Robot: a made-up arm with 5 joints.
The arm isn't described. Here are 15 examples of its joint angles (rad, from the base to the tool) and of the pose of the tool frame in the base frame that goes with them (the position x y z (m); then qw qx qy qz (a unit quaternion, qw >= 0)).
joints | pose
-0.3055 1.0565 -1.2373 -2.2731 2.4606 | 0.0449 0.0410 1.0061 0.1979 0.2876 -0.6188 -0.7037
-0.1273 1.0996 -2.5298 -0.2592 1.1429 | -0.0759 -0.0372 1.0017 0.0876 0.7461 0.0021 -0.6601
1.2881 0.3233 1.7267 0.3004 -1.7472 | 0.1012 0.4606 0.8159 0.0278 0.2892 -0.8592 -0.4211
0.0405 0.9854 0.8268 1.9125 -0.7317 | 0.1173 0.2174 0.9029 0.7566 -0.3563 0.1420 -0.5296
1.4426 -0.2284 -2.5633 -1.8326 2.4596 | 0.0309 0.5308 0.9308 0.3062 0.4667 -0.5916 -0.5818
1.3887 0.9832 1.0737 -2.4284 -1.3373 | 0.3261 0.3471 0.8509 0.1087 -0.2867 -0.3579 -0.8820
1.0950 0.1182 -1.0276 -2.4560 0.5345 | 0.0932 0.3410 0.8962 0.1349 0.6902 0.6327 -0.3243
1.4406 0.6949 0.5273 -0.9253 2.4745 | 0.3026 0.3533 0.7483 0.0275 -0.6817 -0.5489 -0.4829
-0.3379 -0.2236 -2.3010 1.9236 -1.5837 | -0.1445 -0.1734 0.7435 0.2963 0.8847 -0.3062 0.1888
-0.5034 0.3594 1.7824 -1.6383 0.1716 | -0.0073 -0.1109 0.8154 0.2278 0.6602 0.2837 -0.6571
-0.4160 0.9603 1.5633 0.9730 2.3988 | 0.1301 -0.0105 0.8528 0.0239 0.1698 0.1781 0.9690
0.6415 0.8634 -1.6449 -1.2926 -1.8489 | -0.0344 0.2464 0.9573 0.1610 -0.9710 -0.0211 0.1752
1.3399 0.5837 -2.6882 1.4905 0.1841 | 0.0204 0.4572 0.9443 0.6401 0.6341 -0.2753 -0.3351
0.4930 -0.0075 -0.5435 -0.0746 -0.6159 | -0.1095 0.2558 0.8217 0.5174 -0.6777 -0.5128 0.1004
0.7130 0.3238 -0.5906 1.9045 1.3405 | 0.0848 0.3012 0.9976 0.2601 0.3305 0.3547 -0.8351
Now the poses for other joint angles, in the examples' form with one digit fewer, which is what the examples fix.
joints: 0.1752 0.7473 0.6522 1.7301 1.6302
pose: 0.110 0.115 0.942 0.060 -0.063 -0.183 0.979
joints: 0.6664 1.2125 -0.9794 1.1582 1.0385
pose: 0.144 0.228 1.117 0.159 0.426 0.039 -0.890
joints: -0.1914 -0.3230 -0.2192 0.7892 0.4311
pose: -0.184 0.104 0.793 0.866 -0.059 -0.407 -0.284
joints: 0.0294 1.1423 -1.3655 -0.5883 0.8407
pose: 0.095 0.123 1.054 0.372 0.016 -0.319 -0.872
